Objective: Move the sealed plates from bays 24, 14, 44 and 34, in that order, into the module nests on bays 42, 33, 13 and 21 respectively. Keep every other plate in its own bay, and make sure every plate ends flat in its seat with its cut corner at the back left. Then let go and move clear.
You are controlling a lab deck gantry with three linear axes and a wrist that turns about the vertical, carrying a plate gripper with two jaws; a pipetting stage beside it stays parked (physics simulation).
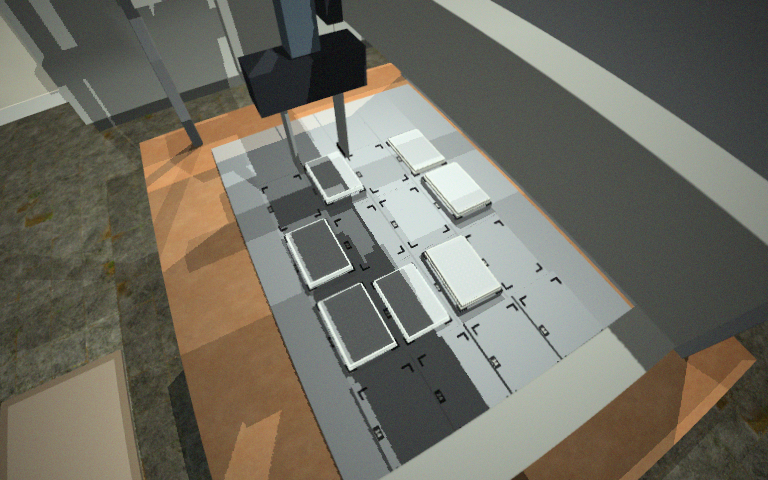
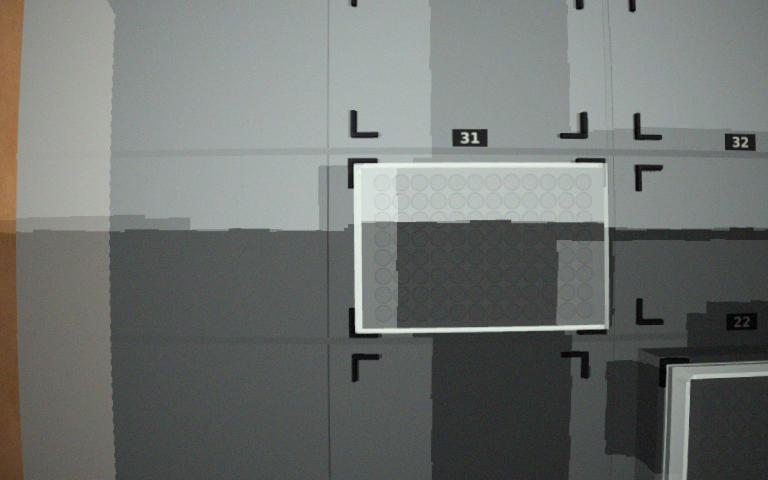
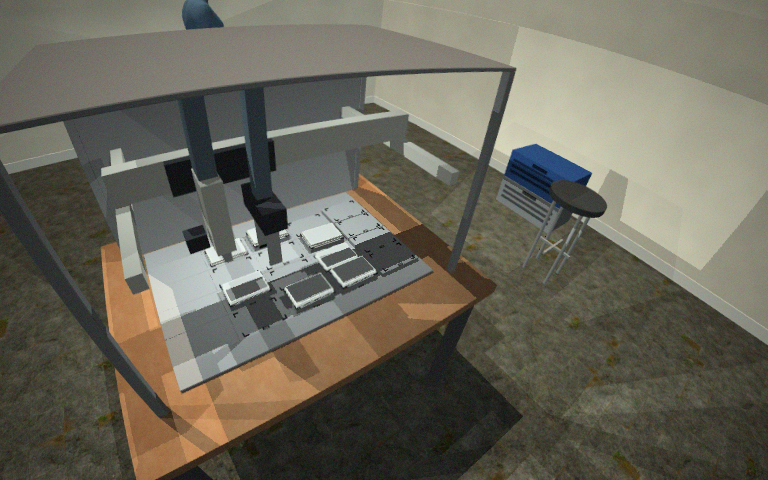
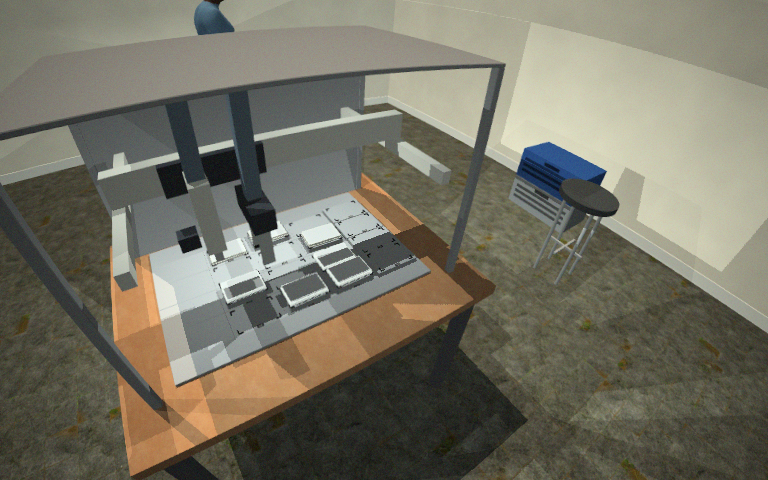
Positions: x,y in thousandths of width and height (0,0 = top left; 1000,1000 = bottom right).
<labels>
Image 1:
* gripper: 419,332
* sealed plate: 436,372
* sealed plate: 598,401
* sealed plate: 610,584
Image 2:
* sealed plate: 571,516
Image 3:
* gripper: 352,530
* sealed plate: 321,599
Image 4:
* gripper: 344,530
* sealed plate: 327,591
</labels>
